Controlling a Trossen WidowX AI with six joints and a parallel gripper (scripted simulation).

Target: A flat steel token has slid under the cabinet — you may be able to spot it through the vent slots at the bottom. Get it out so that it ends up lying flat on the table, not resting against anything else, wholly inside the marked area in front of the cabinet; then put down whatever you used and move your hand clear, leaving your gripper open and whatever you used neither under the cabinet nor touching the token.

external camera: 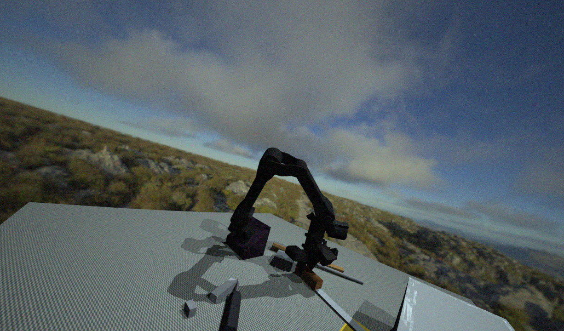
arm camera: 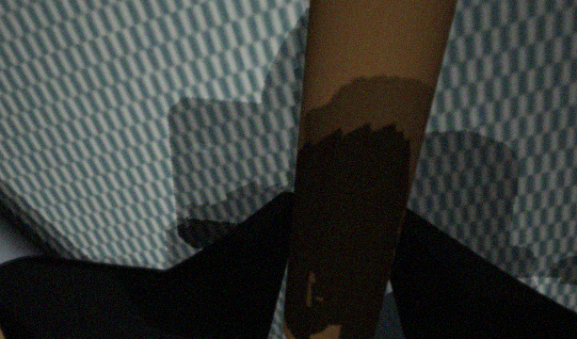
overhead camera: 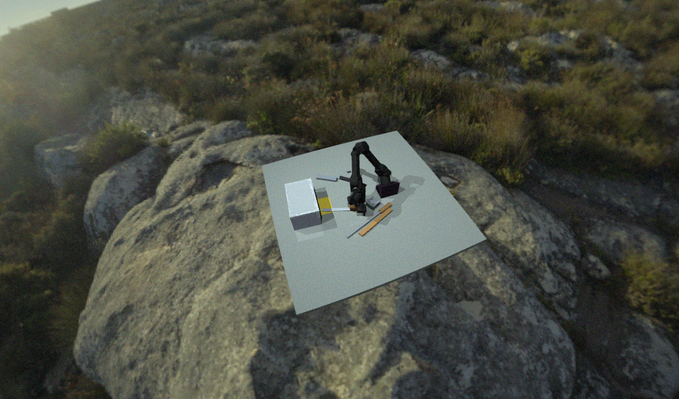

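Now: gripper tip 9 cm past the grey block and 1 cm below it. Round my gripper tip: grey bar: 28 cm to the right, 9 cm behind; small grey cube: 37 cm to the right, 8 cm behind; wooden stick: 14 cm to the left, 5 cm behind.
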